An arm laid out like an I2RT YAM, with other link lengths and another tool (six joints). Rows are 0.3 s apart.
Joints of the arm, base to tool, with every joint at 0 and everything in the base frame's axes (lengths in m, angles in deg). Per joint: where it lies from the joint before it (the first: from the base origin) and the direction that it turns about. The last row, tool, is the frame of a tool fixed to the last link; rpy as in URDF.
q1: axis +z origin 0 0 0.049
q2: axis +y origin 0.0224 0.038 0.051
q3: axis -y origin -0.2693 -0.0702 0
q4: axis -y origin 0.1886 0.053 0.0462
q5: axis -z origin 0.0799 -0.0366 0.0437
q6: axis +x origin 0.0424 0 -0.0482
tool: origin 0.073 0.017 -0.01 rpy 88.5 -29 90
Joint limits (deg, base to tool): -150..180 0..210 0..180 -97..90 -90..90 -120..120
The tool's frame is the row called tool.
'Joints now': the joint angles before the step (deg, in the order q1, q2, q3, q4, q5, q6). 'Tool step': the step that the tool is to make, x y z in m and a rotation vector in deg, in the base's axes. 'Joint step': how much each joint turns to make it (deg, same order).
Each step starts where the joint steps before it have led.
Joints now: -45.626, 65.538, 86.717, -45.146, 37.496, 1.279
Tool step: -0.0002, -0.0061, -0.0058, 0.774, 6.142, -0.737
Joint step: 0.076, 2.009, 0.832, -1.166, 2.370, -4.016
